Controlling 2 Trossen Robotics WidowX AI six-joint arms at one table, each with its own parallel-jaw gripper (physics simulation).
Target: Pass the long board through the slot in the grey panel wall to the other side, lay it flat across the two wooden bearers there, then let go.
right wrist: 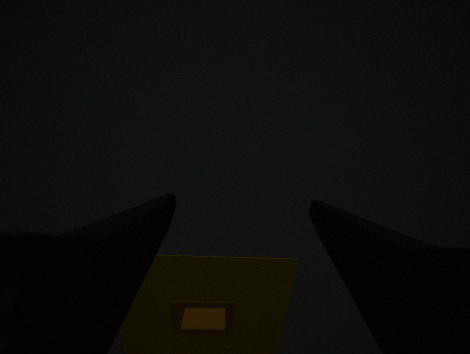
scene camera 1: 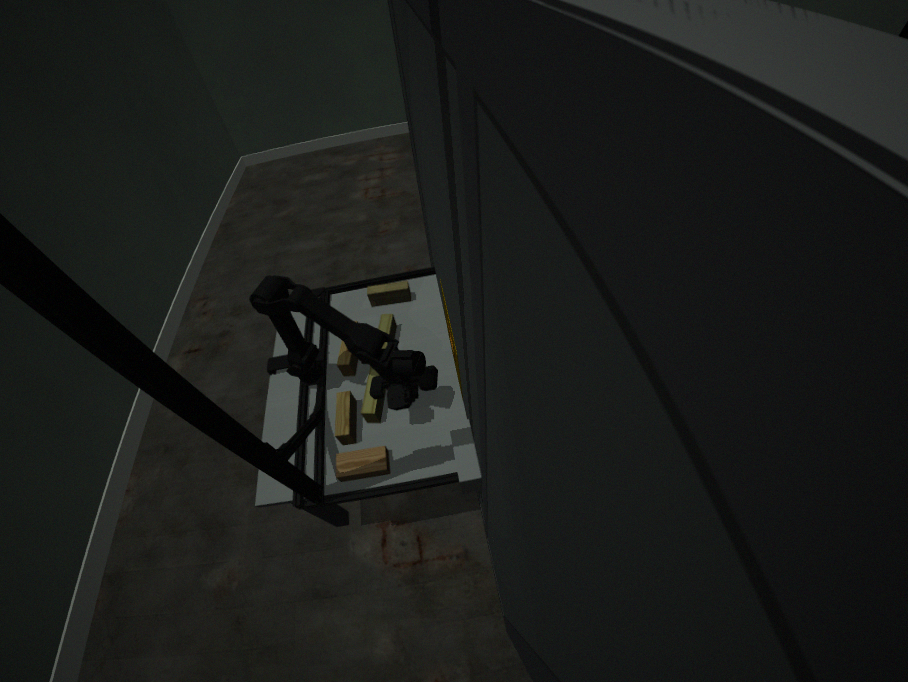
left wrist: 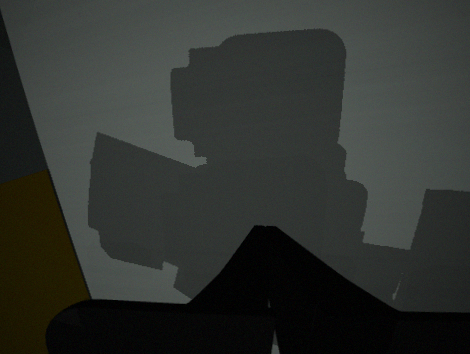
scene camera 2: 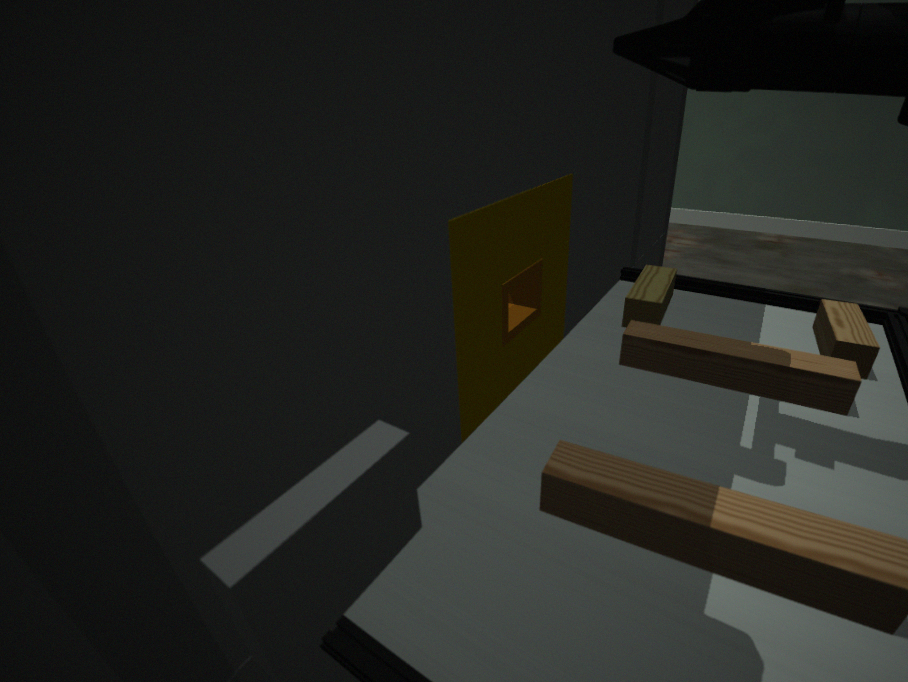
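Where they show: left gripper, fingertip midpoint: (scene camera 1: 417, 397) (left wrist: 263, 236); right gripper, fingertip midpoint: (right wrist: 244, 203) (scene camera 2: 630, 49); left arm's base, link origin: (scene camera 1: 312, 376).
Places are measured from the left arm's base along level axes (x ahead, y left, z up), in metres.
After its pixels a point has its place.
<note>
The long board (scene camera 1: 372, 407) {x 0.192, y -0.168, z 0.042 m} appears to be the yellowish piece lying on the table in scene camera 1, its middle hidden by the left arm. My left gripper (scene camera 1: 402, 396) {x 0.309, y -0.136, z -0.003 m} (left wrist: 263, 236) {x 0.309, y -0.136, z -0.003 m} is shut and empty above the table, between that board and the wall. The grey panel wall (scene camera 1: 623, 440) {x 0.432, y -0.624, z 0.814 m} (scene camera 2: 220, 220) {x 0.482, y -0.347, z 0.249 m} (right wrist: 240, 100) {x 0.482, y -0.002, z 0.399 m} has a slot (scene camera 2: 527, 286) {x 0.472, y -0.003, z 0.092 m} (right wrist: 229, 317) {x 0.485, y 0.003, z 0.093 m} in a yellow patch. Two wooden bearers (scene camera 2: 704, 356) {x 0.666, y 0.068, z 0.017 m} (scene camera 2: 631, 499) {x 0.656, y -0.195, z 0.025 m} lie roughly parallel on the other side. My right gripper (scene camera 2: 616, 45) {x 0.565, y 0.001, z 0.327 m} (right wrist: 244, 203) {x 0.565, y 0.001, z 0.327 m} is open and empty, high above the bearers, facing the wall. The board does not show in scene camera 2.
In scene camera 1, wooden blocks (scene camera 1: 389, 293) {x 0.265, y 0.252, z 0.033 m} (scene camera 1: 344, 418) {x 0.116, y -0.186, z 0.044 m} (scene camera 1: 361, 463) {x 0.150, y -0.306, z 0.019 m} stand around the board. In scene camera 2, two more blocks (scene camera 2: 649, 289) {x 0.565, y 0.217, z 0.028 m} (scene camera 2: 844, 326) {x 0.809, y 0.216, z 0.025 m} stand behind the far bearer. A dark frame rail (scene camera 1: 396, 485) {x 0.226, y -0.369, z -0.025 m} edges the table. The left wrist view shows the arm's shadow.
</note>
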